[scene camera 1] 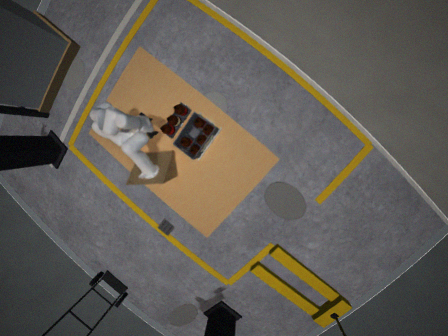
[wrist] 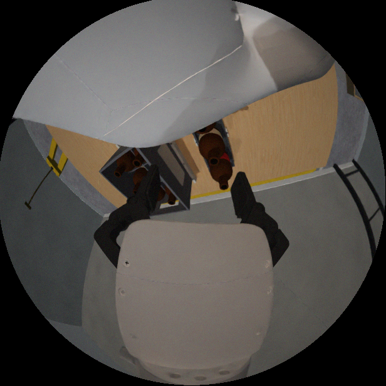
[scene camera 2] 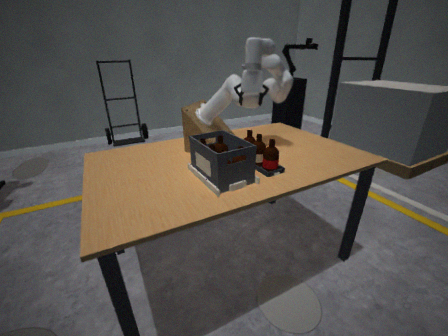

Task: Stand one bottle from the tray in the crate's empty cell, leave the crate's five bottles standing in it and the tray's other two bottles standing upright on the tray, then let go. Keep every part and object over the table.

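Frame: origin at the arm's base, x up, y ahead, z left, level; centimetres.
Seen in the pictures: gripper, fingertip midpoint: (scene camera 1: 153,126) (scene camera 2: 250,105); arm's base at its link origin: (scene camera 1: 151,171) (scene camera 2: 203,117).
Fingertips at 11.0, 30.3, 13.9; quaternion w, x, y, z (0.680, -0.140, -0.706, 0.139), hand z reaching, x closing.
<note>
Offsets run from my fingertips to a thing's top centre, as dx, dy, dz. "*": to the spot under its first point.
The grey crate {-11.6, +11.3, -21.0} (scene camera 2: 232,172) (wrist: 177,187) stands on the table with brown bottles inside; its empty cell {* -28.4, +10.7, -15.5} (scene camera 1: 194,132) shows from above, in the middle of the side facing the tray. Beside it, the dark tray {* -27.0, +21.6, +1.1} (scene camera 2: 273,171) (wrist: 228,145) holds three upright brown bottles in a row: an end bottle with a red label {-13.1, +16.9, +2.4} (scene camera 2: 271,156) (wrist: 220,171), a middle bottle {-13.1, +7.6, +1.3} (scene camera 1: 173,120) (scene camera 2: 259,150) (wrist: 211,145) and another end bottle {-13.1, -0.8, +0.7} (scene camera 2: 249,135), partly hidden by the arm in the wrist view. My gripper (scene camera 1: 153,126) (scene camera 2: 251,102) (wrist: 197,176) is open and empty, tilted well off vertical, high above the table on the tray's robot side.
The arm's wooden base block (scene camera 1: 162,169) (scene camera 2: 191,127) stands on the table near the crate. Low pale strips {* -27.6, +15.9, -31.0} (scene camera 2: 204,181) run along the crate's foot. The table's edge (scene camera 2: 180,221) lies beyond the crate. A grey box-like body (scene camera 2: 390,120) stands beside the table.
</note>
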